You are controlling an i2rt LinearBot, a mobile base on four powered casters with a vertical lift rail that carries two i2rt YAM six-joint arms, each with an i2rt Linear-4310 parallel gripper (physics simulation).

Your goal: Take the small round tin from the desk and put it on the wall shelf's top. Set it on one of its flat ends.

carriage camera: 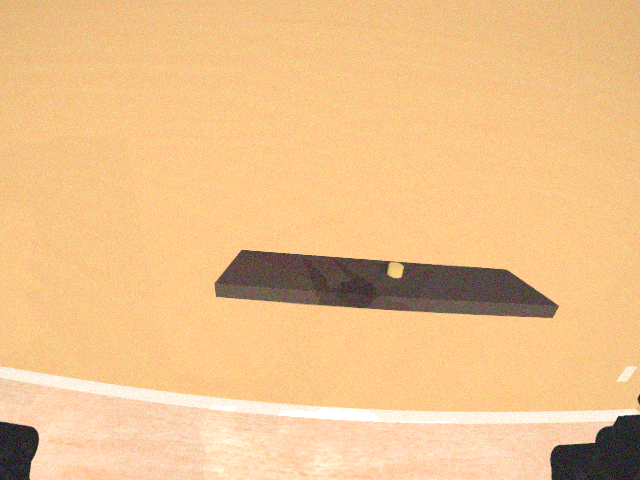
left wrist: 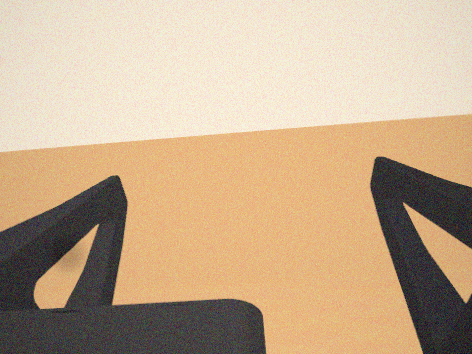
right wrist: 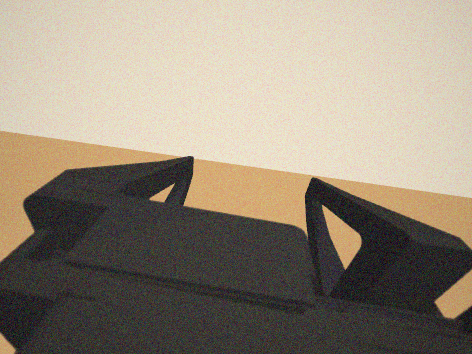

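Observation:
The small round tin is pale yellow and sits on top of the dark brown wall shelf, near its back edge and a little right of its middle. It appears to stand on a flat end, though it is small in this view. The desk does not show. My left gripper is wide open and empty, in front of orange wall. My right gripper is partly open with nothing between its fingers. Neither gripper shows in the carriage view, and neither wrist view shows the tin or the shelf.
The orange wall surrounds the shelf. A white skirting strip runs along the wall's foot above the pinkish wood floor. Black arm parts show at the lower left and lower right corners. Both wrist views show a pale surface above the orange wall.

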